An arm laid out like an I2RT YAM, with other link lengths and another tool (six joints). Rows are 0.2 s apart.
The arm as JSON. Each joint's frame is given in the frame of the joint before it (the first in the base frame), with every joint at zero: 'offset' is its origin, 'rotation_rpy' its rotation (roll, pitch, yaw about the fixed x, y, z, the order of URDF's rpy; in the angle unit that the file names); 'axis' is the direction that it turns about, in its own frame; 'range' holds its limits. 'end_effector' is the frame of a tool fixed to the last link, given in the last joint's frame.
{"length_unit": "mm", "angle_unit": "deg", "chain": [
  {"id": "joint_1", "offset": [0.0, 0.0, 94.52], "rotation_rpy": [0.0, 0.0, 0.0], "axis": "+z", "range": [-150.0, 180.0]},
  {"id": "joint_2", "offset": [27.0, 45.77, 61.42], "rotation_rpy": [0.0, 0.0, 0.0], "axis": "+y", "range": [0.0, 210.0]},
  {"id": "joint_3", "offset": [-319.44, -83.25, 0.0], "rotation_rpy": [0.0, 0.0, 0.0], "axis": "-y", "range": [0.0, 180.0]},
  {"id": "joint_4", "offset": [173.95, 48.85, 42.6], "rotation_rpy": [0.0, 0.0, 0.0], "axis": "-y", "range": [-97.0, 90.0]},
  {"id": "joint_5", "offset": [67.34, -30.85, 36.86], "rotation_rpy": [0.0, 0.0, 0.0], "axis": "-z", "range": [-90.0, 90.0]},
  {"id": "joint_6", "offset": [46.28, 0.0, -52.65], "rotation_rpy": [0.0, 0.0, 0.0], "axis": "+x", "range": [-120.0, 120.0]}
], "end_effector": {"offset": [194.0, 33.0, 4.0], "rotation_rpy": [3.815, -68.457, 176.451]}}
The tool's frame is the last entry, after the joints.
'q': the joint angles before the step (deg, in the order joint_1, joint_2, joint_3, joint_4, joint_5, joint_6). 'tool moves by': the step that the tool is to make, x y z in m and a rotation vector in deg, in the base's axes. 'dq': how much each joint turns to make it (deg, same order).
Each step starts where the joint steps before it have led.
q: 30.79, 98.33, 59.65, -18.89, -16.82, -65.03
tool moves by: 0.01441, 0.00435, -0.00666, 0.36, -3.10, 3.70
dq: -1.17, 2.37, -0.49, 4.21, -1.62, -5.00
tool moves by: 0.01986, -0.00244, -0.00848, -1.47, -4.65, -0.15
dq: 0.19, 1.15, -2.29, 6.21, 3.13, -1.86
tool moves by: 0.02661, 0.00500, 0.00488, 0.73, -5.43, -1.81
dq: 0.42, 0.63, -1.37, 7.17, 3.03, 0.43
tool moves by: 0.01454, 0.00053, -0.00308, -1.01, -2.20, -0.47
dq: 0.18, 1.53, 0.38, 2.37, 1.90, -0.87
